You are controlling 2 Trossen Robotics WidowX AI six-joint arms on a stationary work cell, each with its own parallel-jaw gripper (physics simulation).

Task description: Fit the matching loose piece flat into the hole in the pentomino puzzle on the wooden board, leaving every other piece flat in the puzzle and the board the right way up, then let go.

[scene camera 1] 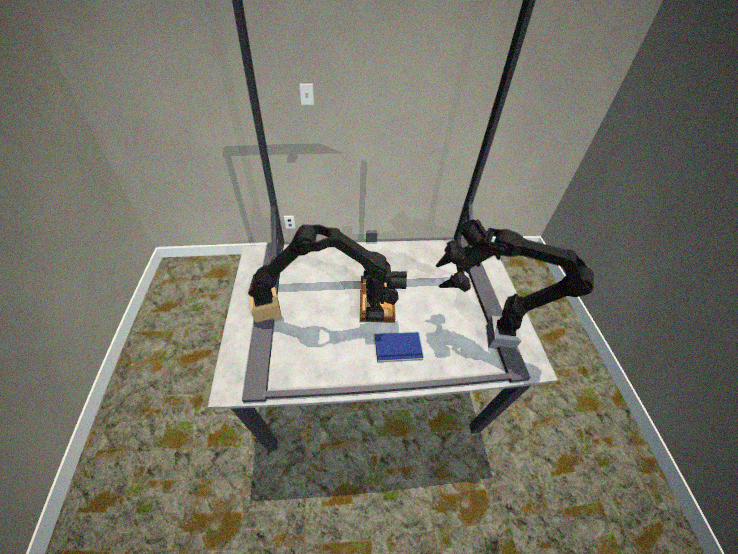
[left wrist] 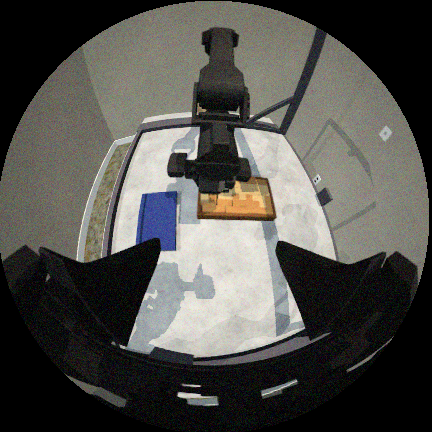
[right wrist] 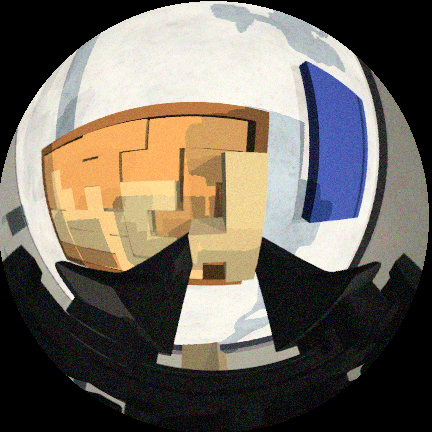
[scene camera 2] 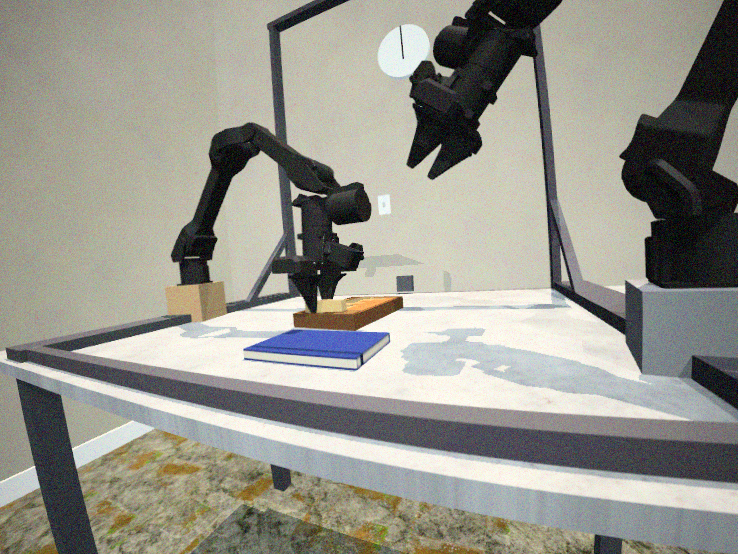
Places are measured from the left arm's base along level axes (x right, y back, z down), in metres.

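Where they show: left gripper, fingertip midpoint: [scene camera 1: 437, 276] [left wrist: 220, 246] [scene camera 2: 420, 173]; right gripper, fingertip midpoint: [right wrist: 223, 238] [scene camera 2: 320, 311]; left arm's base, origin of the base link: [scene camera 1: 506, 328] [scene camera 2: 697, 283]; right arm's base, origin of the base link: [scene camera 1: 263, 298] [scene camera 2: 195, 283].
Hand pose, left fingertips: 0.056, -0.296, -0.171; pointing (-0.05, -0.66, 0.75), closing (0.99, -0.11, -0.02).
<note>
Each offset is from my left fingertips to the centre of the thing, as dx, dy, dz.
The pale yellow pentomino piece @[-0.030, -0.190, +0.204] [scene camera 2: 331, 305] [right wrist: 245, 190] is between the fingertips of my right gripper [scene camera 2: 319, 305] [right wrist: 223, 238], which is shut on it. The piece sits above the rim at the near end of the wooden board @[+0.053, -0.199, +0.230] [scene camera 1: 361, 304] [scene camera 2: 333, 320] [left wrist: 237, 218] [right wrist: 150, 111] and covers part of the puzzle in the right wrist view. Dark gaps show beside it; the hole's full outline is hidden. Orange and pale pieces fill much of the upright board. My left gripper [scene camera 1: 439, 275] [scene camera 2: 420, 171] [left wrist: 220, 246] is open and empty, high above the table, away from the board.
A blue book @[-0.154, -0.096, +0.236] [scene camera 1: 398, 346] [scene camera 2: 318, 344] [left wrist: 159, 220] [right wrist: 337, 150] lies on the table beside the board. Dark frame rails [scene camera 1: 387, 390] [scene camera 2: 357, 417] run along the table's edges, and posts [scene camera 1: 255, 107] rise at its back corners.
</note>
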